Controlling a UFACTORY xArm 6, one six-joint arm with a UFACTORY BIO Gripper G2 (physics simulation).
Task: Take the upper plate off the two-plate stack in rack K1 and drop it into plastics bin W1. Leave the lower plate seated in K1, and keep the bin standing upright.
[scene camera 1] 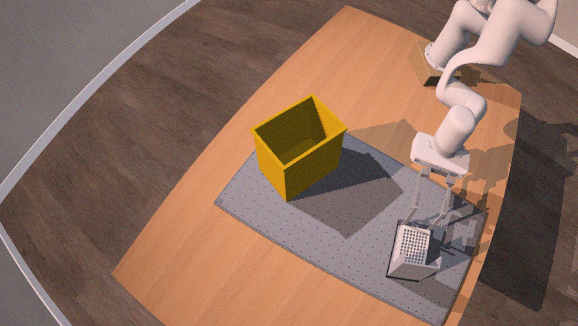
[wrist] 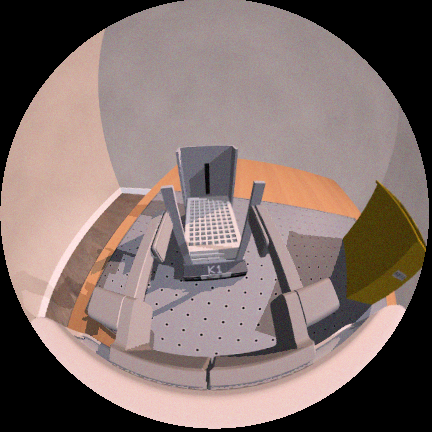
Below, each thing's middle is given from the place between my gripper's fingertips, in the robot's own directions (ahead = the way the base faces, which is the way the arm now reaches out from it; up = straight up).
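Labels:
The yellow bin W1 (scene camera 1: 296, 147) is there for me to see, 36 cm to the right of my hand, 3 cm below it and 1 cm behind it.

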